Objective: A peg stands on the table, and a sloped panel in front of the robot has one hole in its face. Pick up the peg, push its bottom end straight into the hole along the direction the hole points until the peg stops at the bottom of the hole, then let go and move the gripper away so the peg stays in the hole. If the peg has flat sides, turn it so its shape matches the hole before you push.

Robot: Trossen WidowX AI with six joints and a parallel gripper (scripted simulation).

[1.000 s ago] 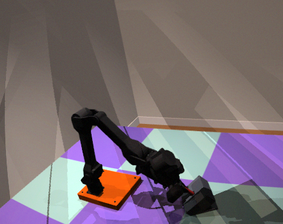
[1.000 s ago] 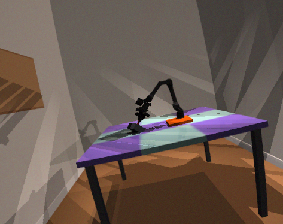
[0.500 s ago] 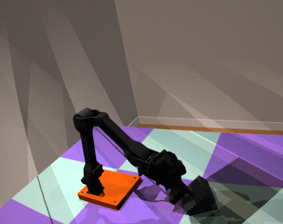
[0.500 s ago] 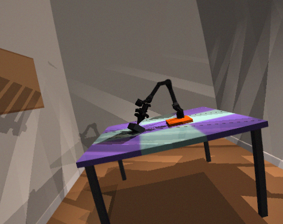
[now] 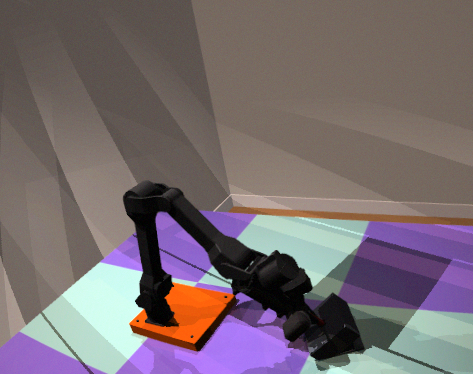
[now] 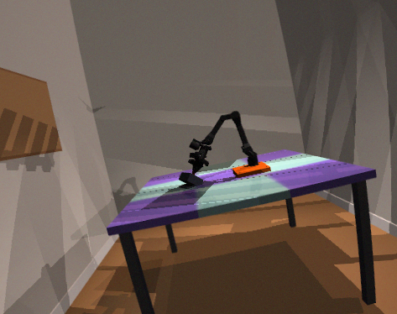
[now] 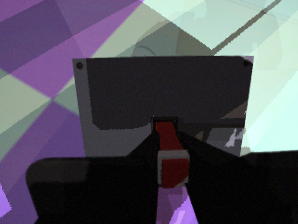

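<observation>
My gripper tip is now 1 cm past the red peg and 1 cm below it. The rest, counted from my gripper tip: sloped panel 2 cm ahead, 1 cm to the left, 3 cm below.
</observation>
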